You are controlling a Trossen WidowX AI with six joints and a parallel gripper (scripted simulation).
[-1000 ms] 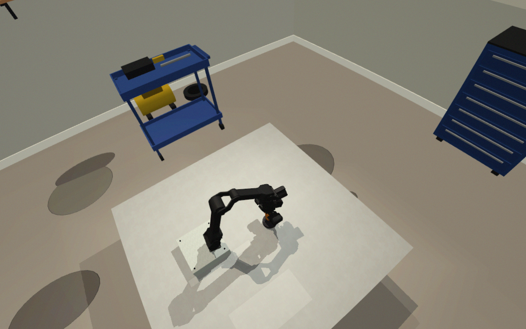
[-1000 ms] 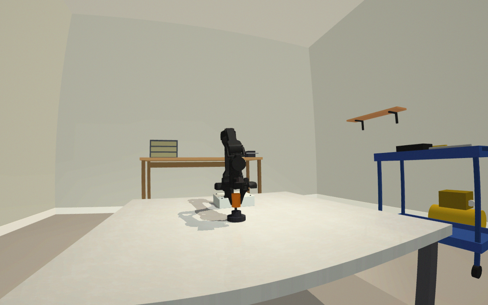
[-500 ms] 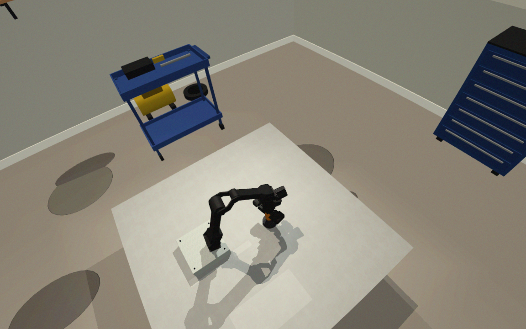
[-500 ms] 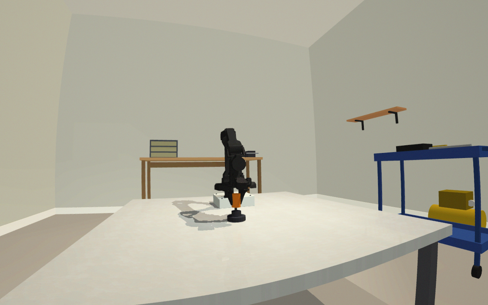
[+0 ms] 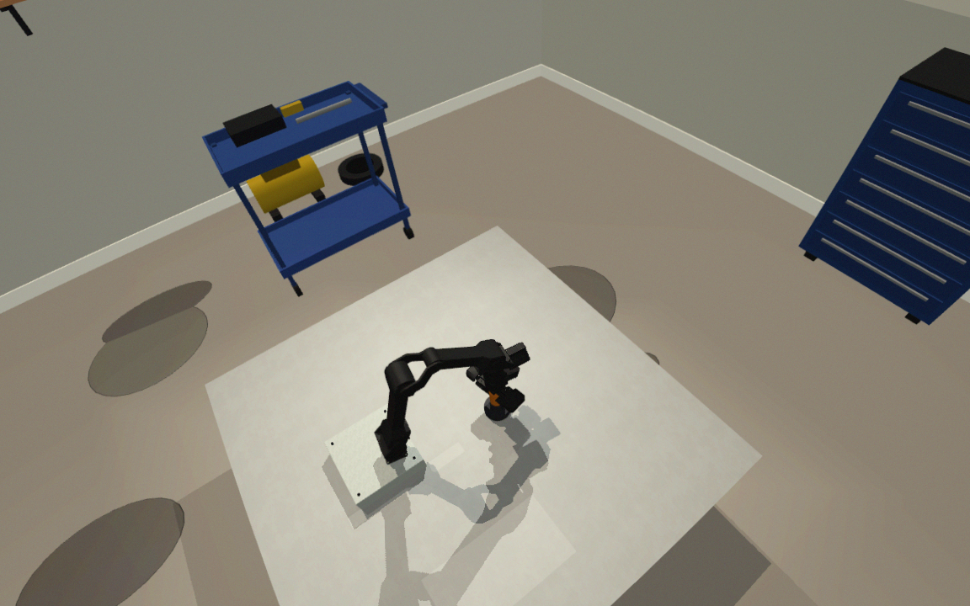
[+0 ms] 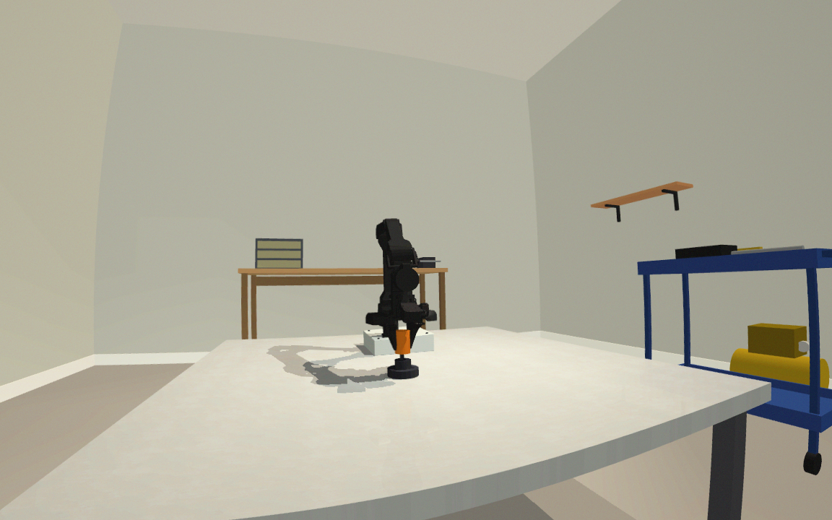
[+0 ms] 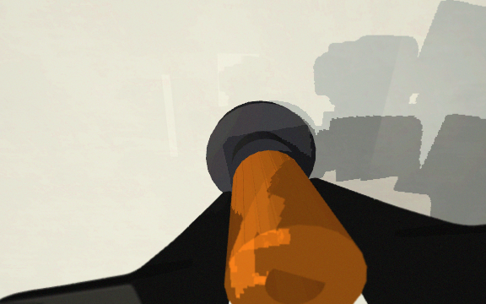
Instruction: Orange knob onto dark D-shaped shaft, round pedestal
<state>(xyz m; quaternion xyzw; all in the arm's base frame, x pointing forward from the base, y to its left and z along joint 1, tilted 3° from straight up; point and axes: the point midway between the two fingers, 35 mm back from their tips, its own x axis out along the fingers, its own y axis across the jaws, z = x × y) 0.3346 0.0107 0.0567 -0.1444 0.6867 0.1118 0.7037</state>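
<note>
Now: gripper tip 2 cm below the orange knob. From my gripper tip the other things lie so: dark round pedestal 4 cm below.
</note>
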